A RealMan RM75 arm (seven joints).
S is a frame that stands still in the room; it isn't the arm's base.
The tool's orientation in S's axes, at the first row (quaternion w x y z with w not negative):
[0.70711, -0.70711, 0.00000, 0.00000]
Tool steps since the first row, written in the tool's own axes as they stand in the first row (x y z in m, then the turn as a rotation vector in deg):
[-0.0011, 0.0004, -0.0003, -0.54, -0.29, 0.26]
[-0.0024, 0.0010, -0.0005, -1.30, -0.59, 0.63]
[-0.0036, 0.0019, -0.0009, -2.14, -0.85, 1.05]
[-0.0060, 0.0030, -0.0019, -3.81, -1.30, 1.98]
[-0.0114, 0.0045, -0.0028, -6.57, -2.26, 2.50]
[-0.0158, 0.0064, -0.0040, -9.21, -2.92, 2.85]
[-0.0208, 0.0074, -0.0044, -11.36, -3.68, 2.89]
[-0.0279, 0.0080, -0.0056, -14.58, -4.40, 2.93]
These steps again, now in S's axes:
[-0.0011, -0.0003, -0.0004, -0.54, 0.26, 0.29]
[-0.0024, -0.0005, -0.0010, -1.30, 0.63, 0.59]
[-0.0036, -0.0009, -0.0019, -2.14, 1.05, 0.85]
[-0.0060, -0.0019, -0.0030, -3.81, 1.98, 1.30]
[-0.0114, -0.0028, -0.0045, -6.57, 2.50, 2.26]
[-0.0158, -0.0040, -0.0064, -9.21, 2.85, 2.92]
[-0.0208, -0.0044, -0.0074, -11.36, 2.89, 3.68]
[-0.0279, -0.0056, -0.0080, -14.58, 2.93, 4.40]

